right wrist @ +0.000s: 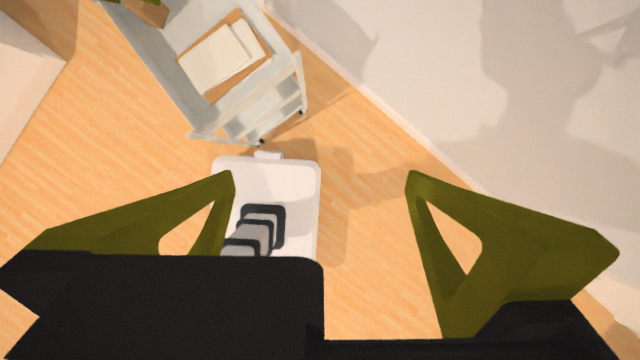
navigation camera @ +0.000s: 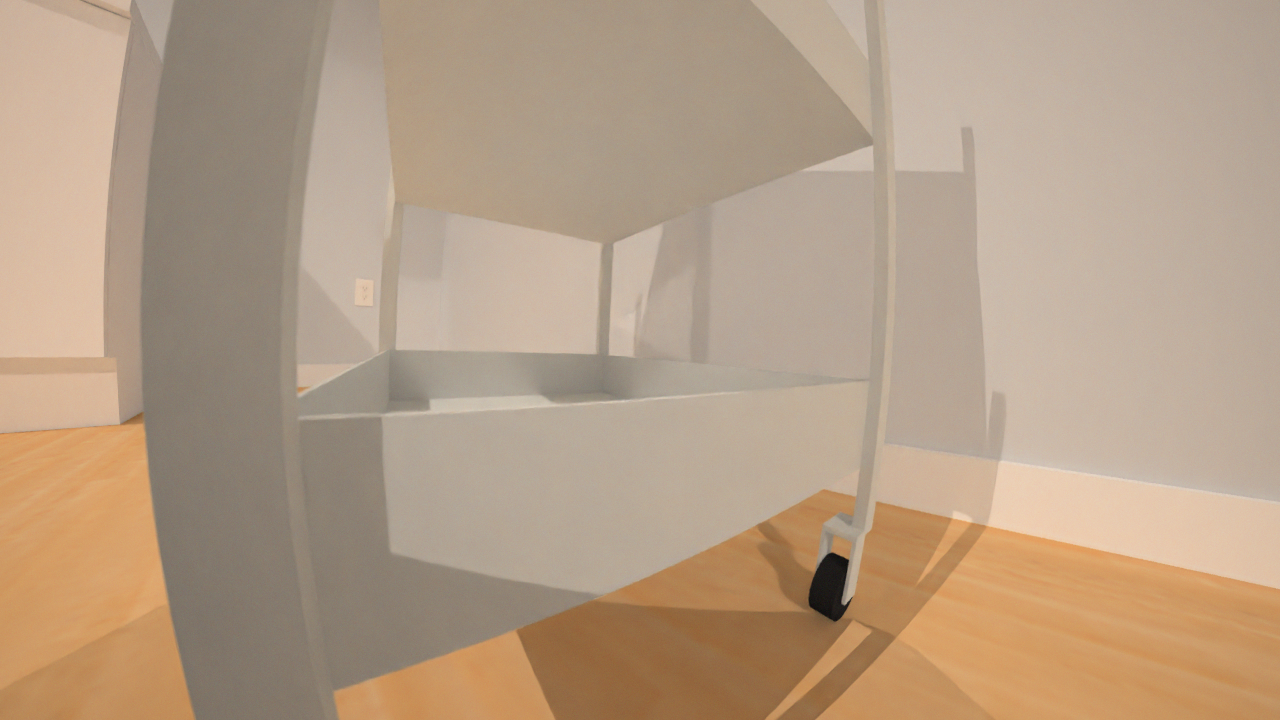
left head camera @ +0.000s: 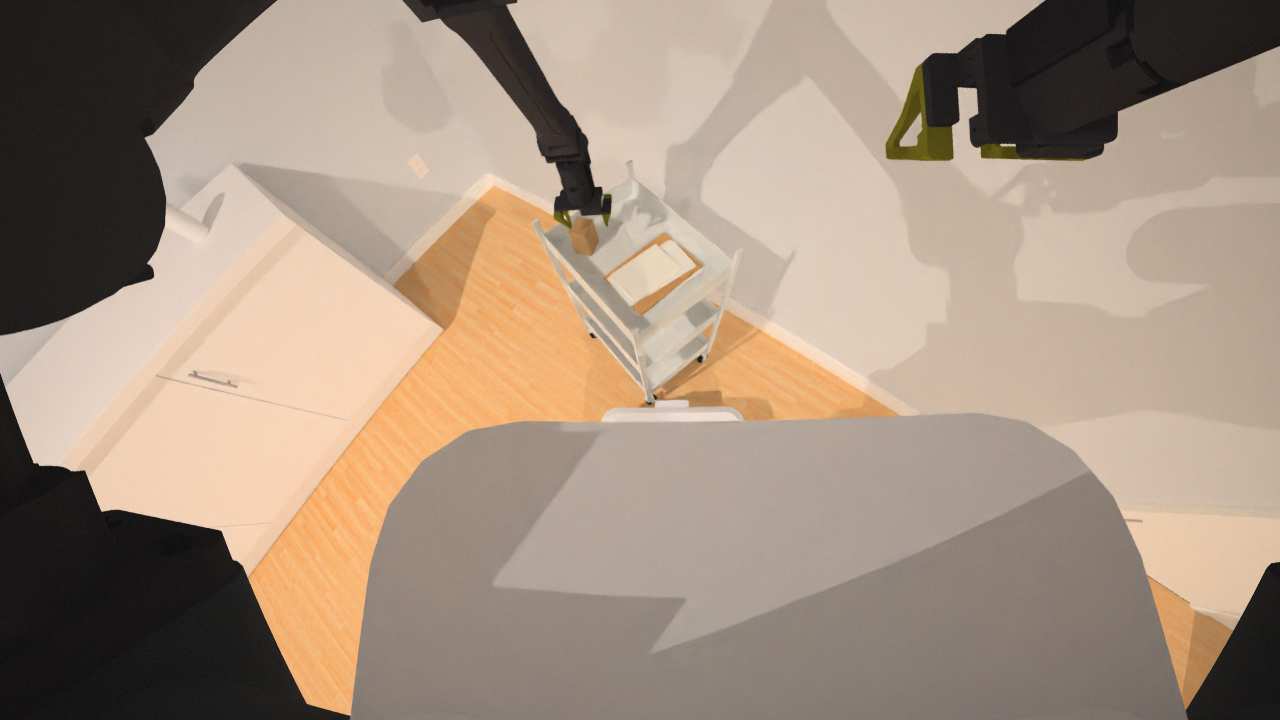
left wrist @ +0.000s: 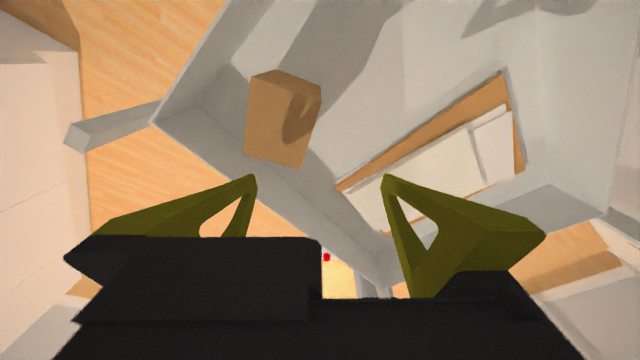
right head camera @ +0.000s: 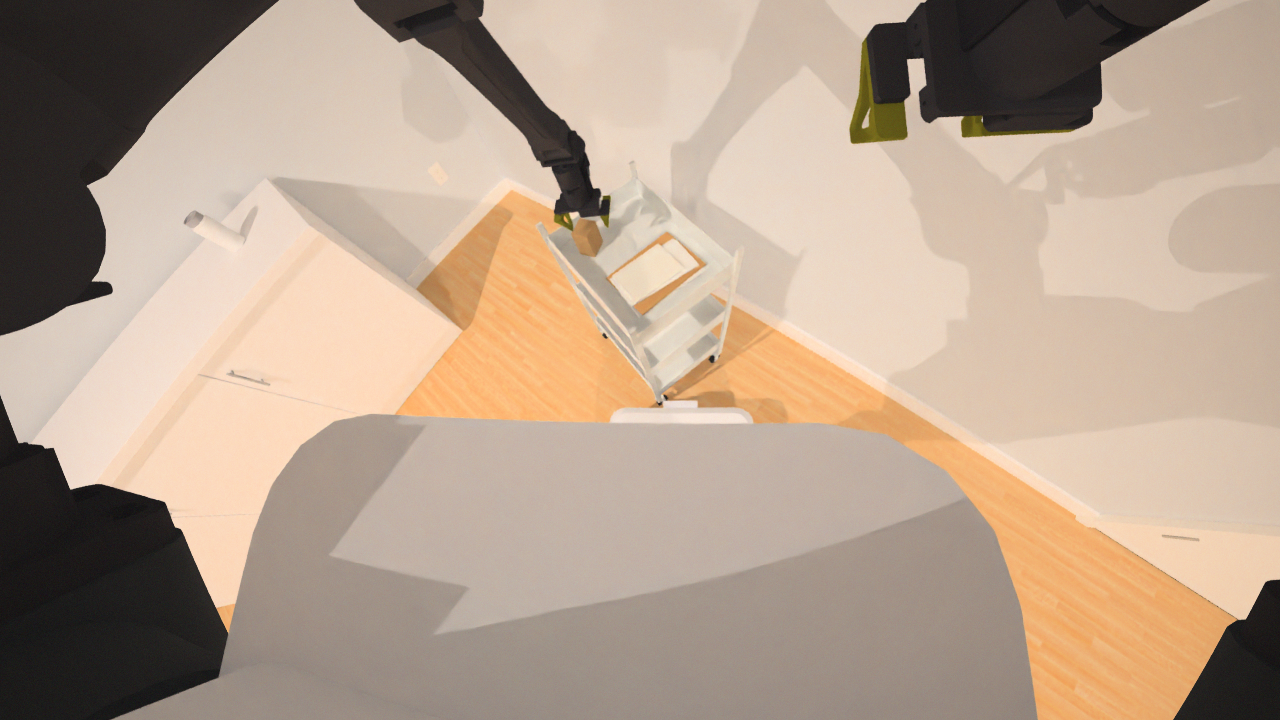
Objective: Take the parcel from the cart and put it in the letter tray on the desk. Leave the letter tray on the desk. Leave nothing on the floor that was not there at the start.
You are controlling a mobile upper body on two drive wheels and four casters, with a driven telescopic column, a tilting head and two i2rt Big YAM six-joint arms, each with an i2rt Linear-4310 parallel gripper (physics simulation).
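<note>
The parcel, a small brown box (left head camera: 583, 237) (right head camera: 587, 238) (left wrist: 282, 120) (right wrist: 148, 13), stands upright in the top tray of the grey cart (left head camera: 733, 277) (right head camera: 735, 277) (left wrist: 187, 127) (right wrist: 165, 85) (navigation camera: 581, 483), near one corner. My left gripper (left head camera: 583, 217) (right head camera: 585, 219) (left wrist: 319, 180) is open and empty above the cart; in the left wrist view the parcel lies beyond the fingertips, toward the left finger's side. My right gripper (left head camera: 966, 155) (right head camera: 934, 137) (right wrist: 320, 179) is open and empty, away from the cart. I cannot make out the letter tray in these views.
A flat brown board with white papers (left head camera: 651, 273) (right head camera: 655, 271) (left wrist: 440, 165) (right wrist: 220, 57) lies in the cart's top tray. A pale cabinet (left head camera: 268, 340) (right head camera: 295, 340) with a white cylinder (left head camera: 187, 222) (right head camera: 214, 231) stands at the left. A wall is behind the cart. My white base (right wrist: 295, 185) is close to the cart.
</note>
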